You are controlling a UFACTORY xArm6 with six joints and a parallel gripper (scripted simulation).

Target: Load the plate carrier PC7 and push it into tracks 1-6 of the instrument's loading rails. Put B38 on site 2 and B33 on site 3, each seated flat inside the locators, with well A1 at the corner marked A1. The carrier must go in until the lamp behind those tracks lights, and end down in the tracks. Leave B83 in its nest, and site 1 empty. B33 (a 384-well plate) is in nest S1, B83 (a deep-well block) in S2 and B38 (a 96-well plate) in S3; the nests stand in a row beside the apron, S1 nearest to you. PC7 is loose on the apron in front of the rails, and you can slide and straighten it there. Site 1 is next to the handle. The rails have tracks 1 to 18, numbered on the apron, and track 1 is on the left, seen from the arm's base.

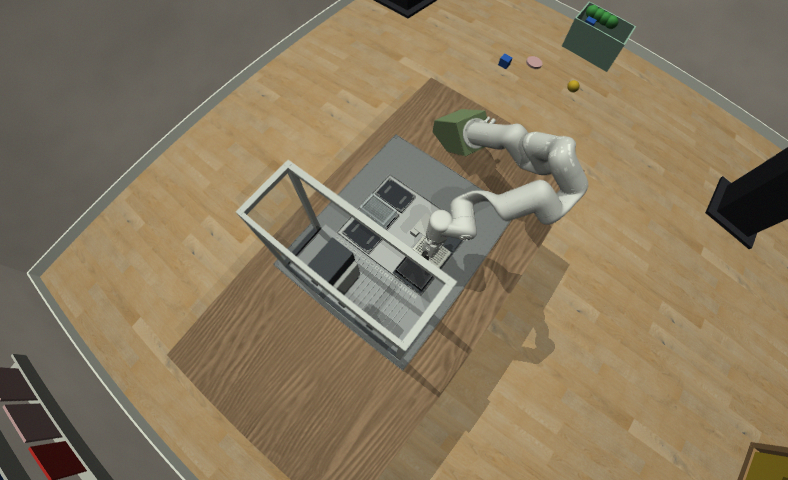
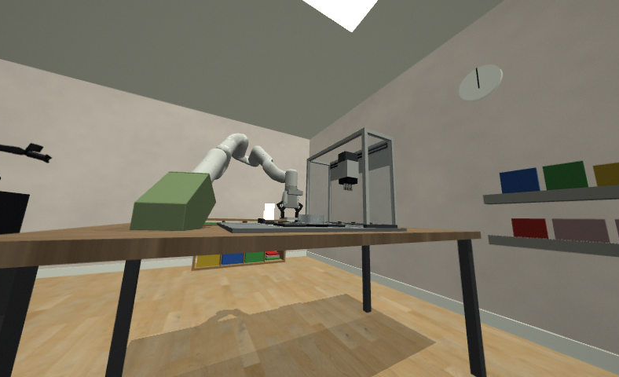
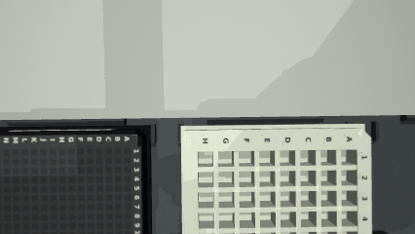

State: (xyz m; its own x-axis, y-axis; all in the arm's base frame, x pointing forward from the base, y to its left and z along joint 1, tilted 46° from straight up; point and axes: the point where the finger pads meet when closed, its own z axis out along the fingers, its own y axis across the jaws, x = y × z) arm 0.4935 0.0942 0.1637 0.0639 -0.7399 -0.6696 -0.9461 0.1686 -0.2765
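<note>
Right now my hand is 10 mm above the white 96-well plate. The rest, counted from my hand: deep-well block (10 mm ahead, 270 mm to the right, 10 mm below); dark 384-well plate (100 mm ahead, 10 mm to the left, 30 mm below); dark plate carrier (10 mm behind, 30 mm below).
</note>
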